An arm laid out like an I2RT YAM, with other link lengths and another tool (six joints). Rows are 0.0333 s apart.
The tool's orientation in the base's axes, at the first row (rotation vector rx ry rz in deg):
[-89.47, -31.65, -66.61]
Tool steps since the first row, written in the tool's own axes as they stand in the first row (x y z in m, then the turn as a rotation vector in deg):
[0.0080, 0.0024, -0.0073, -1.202, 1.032, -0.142]
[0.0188, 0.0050, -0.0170, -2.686, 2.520, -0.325]
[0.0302, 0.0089, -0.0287, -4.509, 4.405, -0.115]
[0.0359, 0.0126, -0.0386, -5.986, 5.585, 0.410]
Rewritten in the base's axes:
[0.0025, -0.0092, 0.0057, 0.287, -0.215, -1.550]
[0.0053, -0.0213, 0.0136, 0.814, -0.557, -3.563]
[0.0087, -0.0358, 0.0214, 1.678, -0.597, -6.048]
[0.0102, -0.0473, 0.0244, 2.232, -0.189, -7.885]

